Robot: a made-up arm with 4 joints.
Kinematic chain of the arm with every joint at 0, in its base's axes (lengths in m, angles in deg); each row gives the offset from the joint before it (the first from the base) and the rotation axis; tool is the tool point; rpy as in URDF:
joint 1: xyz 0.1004 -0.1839 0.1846 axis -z
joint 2: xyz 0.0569 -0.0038 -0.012 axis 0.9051 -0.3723 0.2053
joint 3: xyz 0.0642 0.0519 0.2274 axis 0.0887 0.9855 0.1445
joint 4: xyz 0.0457 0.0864 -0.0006 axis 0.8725 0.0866 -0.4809
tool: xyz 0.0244 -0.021 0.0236 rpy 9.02 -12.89 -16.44
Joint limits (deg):
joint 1: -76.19..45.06
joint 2: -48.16..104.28
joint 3: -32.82..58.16
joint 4: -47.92..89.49
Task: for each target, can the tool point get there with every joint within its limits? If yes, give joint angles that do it. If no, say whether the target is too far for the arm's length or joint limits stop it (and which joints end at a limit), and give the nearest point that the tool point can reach.
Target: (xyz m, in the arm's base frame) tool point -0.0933 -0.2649 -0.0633
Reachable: no: joint limits stop it (at a limit: joint 1, joint 2, joint 3, joint 4) | nearest point -0.0370 -0.3373 0.2625 | short by 0.339 m
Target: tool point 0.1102 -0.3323 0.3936
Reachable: yes | joints 22.97 69.73 46.70 18.83
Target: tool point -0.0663 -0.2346 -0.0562
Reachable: no: joint limits stop it (at a limit: joint 1, joint 2, joint 3, joint 4) | nearest point -0.0370 -0.3373 0.2625 | short by 0.336 m
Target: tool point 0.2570 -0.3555 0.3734
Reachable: yes | joints -29.59 90.10 25.52 -27.52
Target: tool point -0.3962 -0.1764 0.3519
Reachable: no: too far | nearest point -0.1015 -0.4124 0.3325 | short by 0.378 m
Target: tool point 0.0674 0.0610 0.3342
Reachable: yes | joints -62.33 -17.91 -2.93 75.56
